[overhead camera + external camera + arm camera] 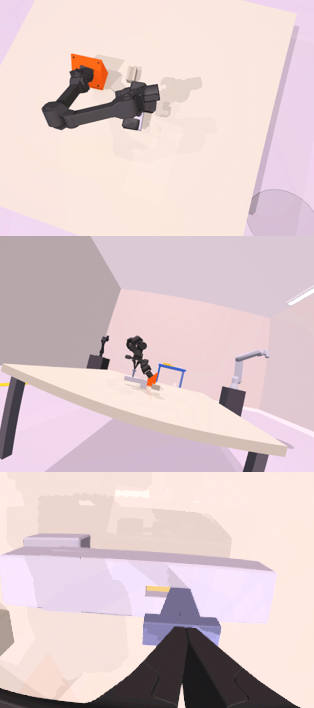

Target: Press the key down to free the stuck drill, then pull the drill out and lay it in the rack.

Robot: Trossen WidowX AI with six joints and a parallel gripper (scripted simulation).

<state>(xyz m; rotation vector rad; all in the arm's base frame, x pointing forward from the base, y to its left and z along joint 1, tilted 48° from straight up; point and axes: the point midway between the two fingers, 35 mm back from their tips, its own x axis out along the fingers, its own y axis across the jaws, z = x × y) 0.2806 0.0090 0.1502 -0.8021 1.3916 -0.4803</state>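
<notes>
The small blue key lies 30 mm below my gripper tip. Round my gripper tip: rack (190 mm to the left, 110 mm behind, 100 mm below).
</notes>
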